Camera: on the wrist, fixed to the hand. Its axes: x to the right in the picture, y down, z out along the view.
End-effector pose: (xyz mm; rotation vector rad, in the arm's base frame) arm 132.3 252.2 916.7 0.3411 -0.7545 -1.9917
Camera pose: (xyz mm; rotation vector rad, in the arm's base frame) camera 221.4 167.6 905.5 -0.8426 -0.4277 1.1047
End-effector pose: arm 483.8 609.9 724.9 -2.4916 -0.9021 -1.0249
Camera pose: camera 507.8 515.5 800.6 -0.7829 2.2167 0.6952
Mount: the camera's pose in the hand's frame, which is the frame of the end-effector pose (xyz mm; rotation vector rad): 25.8 84.5 -86.1 -0.0869 0.3198 -3.0212
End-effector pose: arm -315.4 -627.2 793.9 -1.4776 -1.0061 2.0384
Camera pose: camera -237.4 -637.5 698.8 0.5424 -1.1866 -0.5236
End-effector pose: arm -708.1 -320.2 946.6 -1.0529 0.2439 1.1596
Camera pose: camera -738.3 -370.2 837.9 -0.4964 -0.9679 -1.7128
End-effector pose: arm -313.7 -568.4 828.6 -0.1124 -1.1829 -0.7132
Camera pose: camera -192.0 -551.9 840.2 -1.5155 -0.0301 2.2040
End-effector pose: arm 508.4 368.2 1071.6 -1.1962 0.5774 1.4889
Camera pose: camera 464.4 281.3 995.9 -0.8045 -1.0355 -1.2750
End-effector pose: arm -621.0 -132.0 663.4 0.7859 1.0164 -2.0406
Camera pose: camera -550.3 -104.8 566.1 0.6489 -0.8206 0.7545
